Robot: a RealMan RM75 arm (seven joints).
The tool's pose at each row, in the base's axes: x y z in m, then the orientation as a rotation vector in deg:
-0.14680 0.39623 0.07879 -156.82 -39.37 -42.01
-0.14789 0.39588 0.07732 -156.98 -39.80 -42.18
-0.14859 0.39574 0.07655 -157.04 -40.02 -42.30
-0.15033 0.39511 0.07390 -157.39 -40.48 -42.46
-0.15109 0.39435 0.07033 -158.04 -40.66 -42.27
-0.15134 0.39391 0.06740 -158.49 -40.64 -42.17
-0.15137 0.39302 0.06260 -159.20 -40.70 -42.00
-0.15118 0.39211 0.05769 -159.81 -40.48 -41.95
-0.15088 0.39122 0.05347 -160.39 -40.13 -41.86
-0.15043 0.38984 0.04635 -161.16 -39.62 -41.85
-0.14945 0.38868 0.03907 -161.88 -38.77 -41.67
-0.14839 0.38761 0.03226 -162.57 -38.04 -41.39
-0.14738 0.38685 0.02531 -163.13 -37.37 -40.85
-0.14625 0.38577 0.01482 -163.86 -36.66 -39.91
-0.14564 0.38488 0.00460 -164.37 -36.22 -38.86
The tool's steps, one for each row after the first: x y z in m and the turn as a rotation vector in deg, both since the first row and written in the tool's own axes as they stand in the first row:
-0.00173 -0.00010 0.00068 -0.22 -0.02 -0.33
-0.00272 -0.00025 0.00100 -0.33 0.00 -0.50
-0.00567 -0.00032 0.00233 -0.72 -0.10 -0.86
-0.00839 0.00030 0.00480 -1.23 -0.47 -0.99
-0.01027 0.00083 0.00704 -1.59 -0.69 -0.99
-0.01312 0.00203 0.01082 -2.17 -1.06 -1.05
-0.01587 0.00337 0.01477 -2.68 -1.29 -0.93
-0.01817 0.00468 0.01819 -3.15 -1.51 -0.72
-0.02204 0.00676 0.02397 -3.82 -1.74 -0.42
-0.02551 0.00893 0.03018 -4.37 -2.00 0.13
-0.02864 0.01101 0.03606 -4.86 -2.32 0.61
-0.03177 0.01281 0.04213 -5.15 -2.75 1.09
-0.03675 0.01528 0.05116 -5.46 -3.47 1.64
-0.04193 0.01731 0.05980 -5.54 -4.20 2.03

